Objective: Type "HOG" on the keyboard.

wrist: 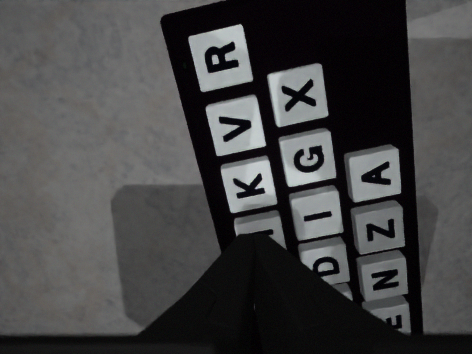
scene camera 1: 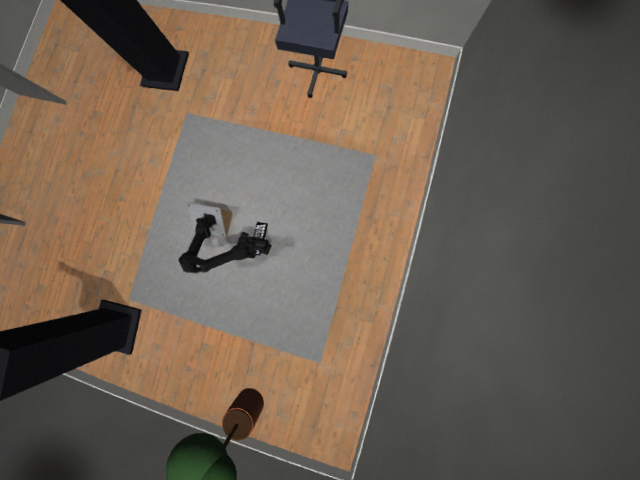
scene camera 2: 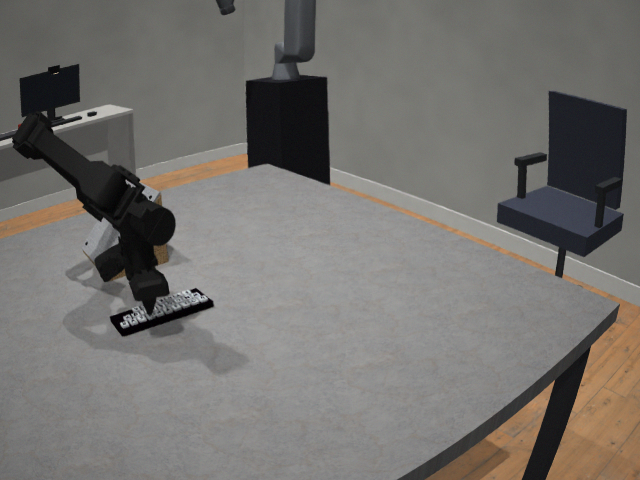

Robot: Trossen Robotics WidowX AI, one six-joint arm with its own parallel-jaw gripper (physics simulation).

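Seen in the pictures: gripper, fingertip midpoint: (wrist: 252,247) (scene camera 2: 149,313); arm's base at its link origin: (scene camera 1: 210,218).
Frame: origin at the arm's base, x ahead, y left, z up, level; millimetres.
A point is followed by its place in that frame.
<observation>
The black keyboard (scene camera 1: 261,226) {z -81, x 287, y 19 mm} (scene camera 2: 170,318) {z -90, x 316, y -52 mm} (wrist: 370,75) {z -85, x 259, y -128 mm} lies on the table with white letter keys. In the wrist view, the G key (wrist: 309,158) {z -80, x 281, y -110 mm} is fully visible, between the X key (wrist: 298,95) {z -80, x 281, y -128 mm} and the I key (wrist: 316,214) {z -80, x 282, y -91 mm}. The H key (wrist: 262,223) {z -80, x 299, y -92 mm} is next to the K key (wrist: 249,185) {z -80, x 300, y -106 mm}, its letter mostly hidden by the fingertips. The O key does not show in the wrist view. My gripper (scene camera 2: 150,313) {z -74, x 304, y -88 mm} (wrist: 252,247) {z -74, x 304, y -88 mm} is shut and empty, pointing down at the lower part of the H key. Whether the tips touch it cannot be told.
The grey table (scene camera 1: 289,186) {z -97, x 402, y 300 mm} (scene camera 2: 361,310) {z -97, x 497, y 224 mm} carries the keyboard and a white-and-wood block (scene camera 1: 226,222) {z -49, x 77, y 0 mm} (scene camera 2: 161,253) {z -74, x 77, y 53 mm} beside the arm's base. A blue chair (scene camera 1: 310,31) (scene camera 2: 563,217) and a black pedestal (scene camera 2: 289,124) stand beyond the table.
</observation>
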